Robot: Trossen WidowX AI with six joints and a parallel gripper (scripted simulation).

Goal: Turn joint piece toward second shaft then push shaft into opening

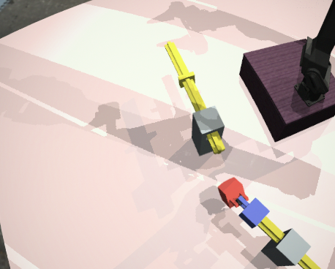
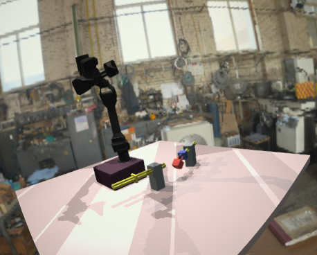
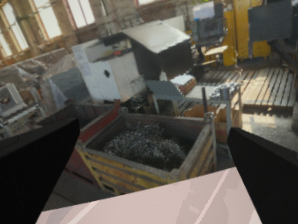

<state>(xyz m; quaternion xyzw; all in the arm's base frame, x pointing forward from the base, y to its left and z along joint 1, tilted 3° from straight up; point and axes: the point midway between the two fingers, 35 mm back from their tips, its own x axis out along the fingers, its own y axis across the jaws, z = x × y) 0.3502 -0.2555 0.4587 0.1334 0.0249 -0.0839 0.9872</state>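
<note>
My gripper tip is now 47 cm above the red forked joint piece, 40 cm to the right of it and 9 cm past it.
</note>
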